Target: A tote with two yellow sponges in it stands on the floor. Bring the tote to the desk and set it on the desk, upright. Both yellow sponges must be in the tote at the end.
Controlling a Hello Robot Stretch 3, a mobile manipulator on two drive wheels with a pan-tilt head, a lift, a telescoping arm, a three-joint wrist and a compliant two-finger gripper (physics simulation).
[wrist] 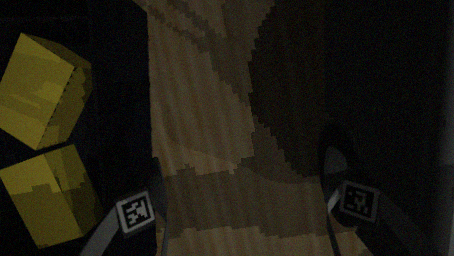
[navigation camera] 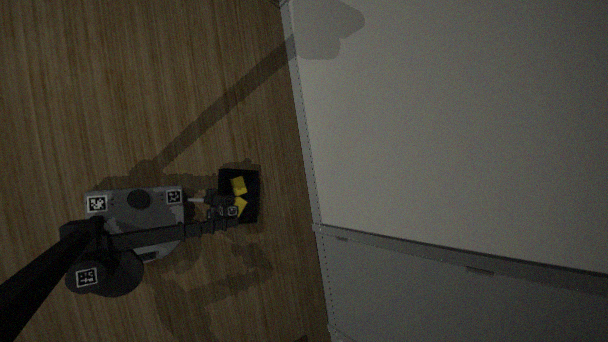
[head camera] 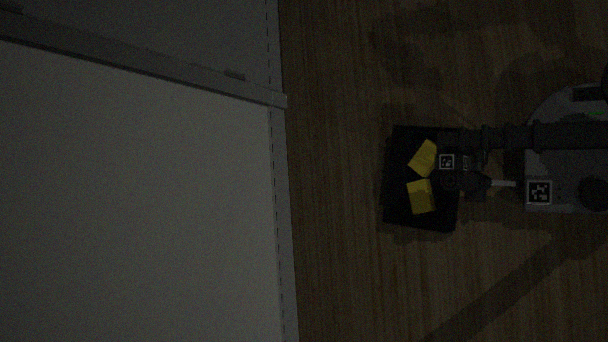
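Where they show: gripper, fingertip midpoint: [wrist: 242,170] [navigation camera: 201,197]; robot's base at its link origin: [navigation camera: 138,197] [head camera: 594,194].
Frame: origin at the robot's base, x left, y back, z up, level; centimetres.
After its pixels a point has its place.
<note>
The black tote [head camera: 395,210] @[z 1.3, x -57.5, y -6.7 cm] [navigation camera: 252,182] @[z 2.7, x -57.2, y -3.3 cm] [wrist: 122,75] @[z 6.2, x -36.0, y 10.6 cm] stands upright on the floor, between my base and the desk [head camera: 150,200] [navigation camera: 450,125] @[z 96.1, x -100.5, y -22.4 cm]. One yellow sponge [head camera: 423,158] @[z 4.8, x -47.2, y 9.7 cm] [navigation camera: 241,206] @[z 4.8, x -48.5, y 9.9 cm] [wrist: 37,90] @[z 4.8, x -45.8, y 10.2 cm] lies tilted round in the tote. The other yellow sponge [head camera: 421,196] @[z 4.9, x -47.6, y -1.8 cm] [navigation camera: 239,185] @[z 4.8, x -48.0, y -2.1 cm] [wrist: 52,197] @[z 4.8, x -46.7, y -1.3 cm] lies beside it, also in the tote. My gripper [head camera: 482,187] @[z 9.0, x -26.0, y 2.2 cm] [navigation camera: 207,199] @[z 9.0, x -26.0, y 2.2 cm] [wrist: 242,170] @[z 9.0, x -26.0, y 2.2 cm] is open and points down at the tote's base-side edge. In the wrist view its left finger is near the tote's wall, its right finger is on the base side, and floor shows between them. Contact cannot be told.
My grey base [head camera: 560,167] @[z 16.0, x -8.2, y 6.2 cm] [navigation camera: 155,210] @[z 16.0, x -5.8, y 5.1 cm] stands close beside the tote. The telescoping arm [head camera: 570,136] @[z 44.6, x -5.5, y 10.1 cm] [navigation camera: 145,237] @[z 44.5, x -1.0, y 10.0 cm] reaches over one end of the tote. A grey raised strip [head camera: 150,62] @[z 62.8, x -104.0, y 33.2 cm] [navigation camera: 425,250] @[z 81.4, x -104.0, y 32.8 cm] runs along the desk's far side. The view is dark, with shadows on the wooden floor.
</note>
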